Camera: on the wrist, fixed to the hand. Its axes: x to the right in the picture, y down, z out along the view.
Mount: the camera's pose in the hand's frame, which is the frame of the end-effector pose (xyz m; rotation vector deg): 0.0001 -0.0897 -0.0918 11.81 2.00 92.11
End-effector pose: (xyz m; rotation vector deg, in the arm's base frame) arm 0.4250 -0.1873 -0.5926 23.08 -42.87 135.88
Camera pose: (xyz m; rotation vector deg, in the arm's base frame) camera 0.4727 -0.0736 -0.6283 11.95 30.83 -123.09
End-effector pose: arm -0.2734 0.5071 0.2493 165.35 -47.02 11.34
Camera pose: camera -0.2339 0.5978 0.3311 -80.21 148.45 -22.84
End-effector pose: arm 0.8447 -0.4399 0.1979 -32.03 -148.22 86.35
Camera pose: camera 0.8451 -0.4043 0.3212 112.89 62.08 -68.77
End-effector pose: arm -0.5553 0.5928 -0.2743 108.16 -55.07 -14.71
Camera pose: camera -0.4596 0.6737 -0.3019 44.15 -123.70 48.07
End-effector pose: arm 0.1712 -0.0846 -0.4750 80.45 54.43 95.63
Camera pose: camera 0.0874 -0.0512 -0.5663 -103.25 11.20 -106.74
